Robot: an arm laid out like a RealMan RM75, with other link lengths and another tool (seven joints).
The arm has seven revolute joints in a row. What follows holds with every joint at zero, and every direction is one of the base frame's.
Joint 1 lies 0.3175 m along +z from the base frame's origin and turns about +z.
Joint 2 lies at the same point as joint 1 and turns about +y.
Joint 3 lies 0.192 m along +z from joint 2 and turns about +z.
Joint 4 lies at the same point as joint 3 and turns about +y.
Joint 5 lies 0.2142 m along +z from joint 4 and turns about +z.
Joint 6 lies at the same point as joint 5 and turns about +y.
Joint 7 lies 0.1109 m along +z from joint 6 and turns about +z.
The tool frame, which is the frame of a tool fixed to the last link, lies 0.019 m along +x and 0.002 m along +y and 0.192 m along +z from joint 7; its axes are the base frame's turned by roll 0, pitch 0.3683 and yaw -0.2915 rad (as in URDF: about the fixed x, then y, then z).
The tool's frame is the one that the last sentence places.
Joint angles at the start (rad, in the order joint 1, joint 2, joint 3, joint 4, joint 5, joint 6, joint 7):
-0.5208 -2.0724 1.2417 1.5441 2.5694 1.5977 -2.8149
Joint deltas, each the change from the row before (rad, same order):
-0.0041 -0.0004 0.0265 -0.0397 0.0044 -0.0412 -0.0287
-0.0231 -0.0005 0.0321 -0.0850 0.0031 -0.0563 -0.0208
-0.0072 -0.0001 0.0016 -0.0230 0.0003 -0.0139 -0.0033
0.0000 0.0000 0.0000 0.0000 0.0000 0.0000 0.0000
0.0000 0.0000 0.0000 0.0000 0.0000 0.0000 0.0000
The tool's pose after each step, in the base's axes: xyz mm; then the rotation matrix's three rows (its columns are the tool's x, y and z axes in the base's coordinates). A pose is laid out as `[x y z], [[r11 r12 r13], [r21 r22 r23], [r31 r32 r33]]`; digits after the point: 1 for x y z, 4 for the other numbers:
[-177.6 402.6 12.7], [[0.4224 0.8787 -0.2224], [0.7323 -0.1863 0.6550], [0.5341 -0.4395 -0.7222]]
[-184.5 404.9 -3.9], [[0.4020 0.8839 -0.2391], [0.7500 -0.1680 0.6398], [0.5253 -0.4365 -0.7304]]
[-186.5 406.2 -6.9], [[0.3946 0.8862 -0.2427], [0.7533 -0.1607 0.6378], [0.5262 -0.4345 -0.7310]]
[-186.5 406.2 -6.9], [[0.3946 0.8862 -0.2427], [0.7533 -0.1607 0.6378], [0.5262 -0.4345 -0.7310]]
[-186.5 406.2 -6.9], [[0.3946 0.8862 -0.2427], [0.7533 -0.1607 0.6378], [0.5262 -0.4345 -0.7310]]

